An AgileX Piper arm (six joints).
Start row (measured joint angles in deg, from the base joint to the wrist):
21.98 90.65 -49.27 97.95 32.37 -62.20
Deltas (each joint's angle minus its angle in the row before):
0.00 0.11 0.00 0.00 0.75 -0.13
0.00 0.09 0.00 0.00 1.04 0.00
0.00 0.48 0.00 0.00 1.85 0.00
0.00 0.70 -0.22 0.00 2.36 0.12
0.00 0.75 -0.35 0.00 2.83 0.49
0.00 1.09 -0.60 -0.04 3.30 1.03
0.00 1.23 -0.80 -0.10 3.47 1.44
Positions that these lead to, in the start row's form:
21.98 90.76 -49.27 97.95 33.12 -62.33
21.98 90.85 -49.27 97.95 34.16 -62.33
21.98 91.33 -49.27 97.95 36.01 -62.33
21.98 92.03 -49.49 97.95 38.37 -62.21
21.98 92.78 -49.84 97.95 41.20 -61.72
21.98 93.87 -50.44 97.91 44.50 -60.69
21.98 95.10 -51.24 97.81 47.97 -59.25

